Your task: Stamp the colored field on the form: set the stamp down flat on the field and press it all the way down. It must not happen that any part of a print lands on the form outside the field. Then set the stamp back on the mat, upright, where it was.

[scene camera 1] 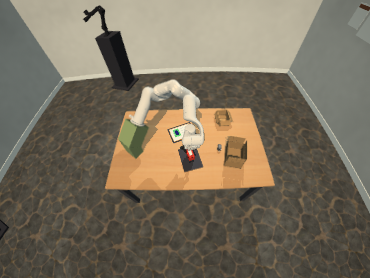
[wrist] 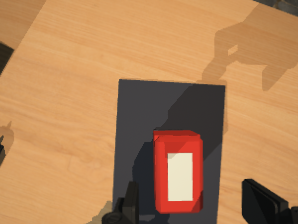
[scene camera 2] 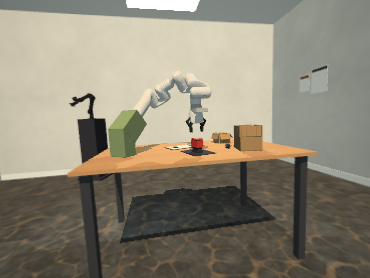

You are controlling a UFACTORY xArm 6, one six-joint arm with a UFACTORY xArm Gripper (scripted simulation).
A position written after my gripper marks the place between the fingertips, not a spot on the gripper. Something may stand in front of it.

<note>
I see my gripper (wrist: 190,198), a cardboard box (scene camera 2: 246,137) and a dark mat (wrist: 143,106).
</note>
